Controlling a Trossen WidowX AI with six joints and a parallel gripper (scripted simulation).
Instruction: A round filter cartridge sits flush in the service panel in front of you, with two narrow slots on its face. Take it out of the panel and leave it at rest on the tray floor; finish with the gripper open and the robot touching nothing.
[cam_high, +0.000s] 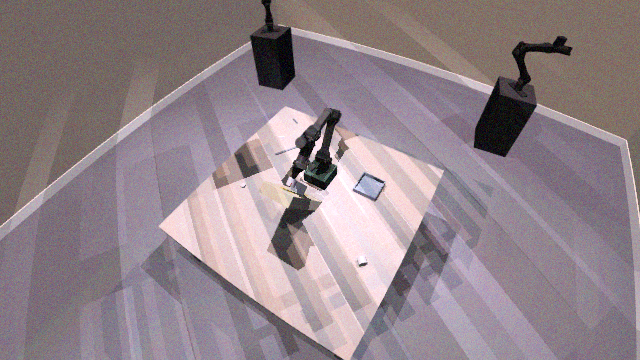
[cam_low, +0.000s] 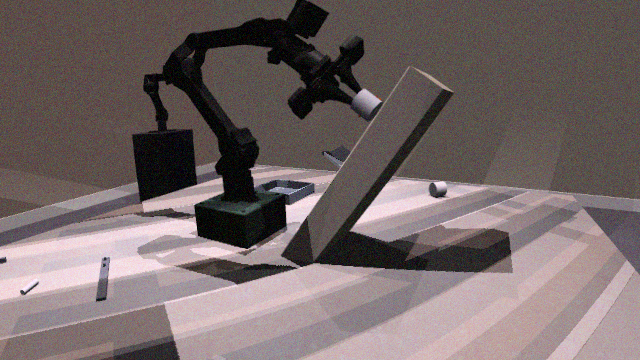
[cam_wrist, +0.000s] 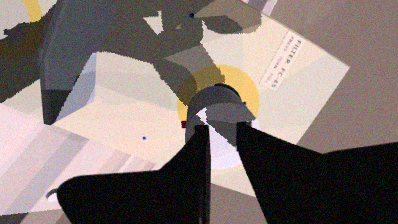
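My gripper tip is now 10 mm short of the filter cartridge and 10 mm above it. Round my gripper tip: small white rod: 510 mm behind, 380 mm to the right, 290 mm below; blue-grey tray: 330 mm behind, 330 mm to the left, 280 mm below; service panel: 20 mm ahead, 110 mm below.
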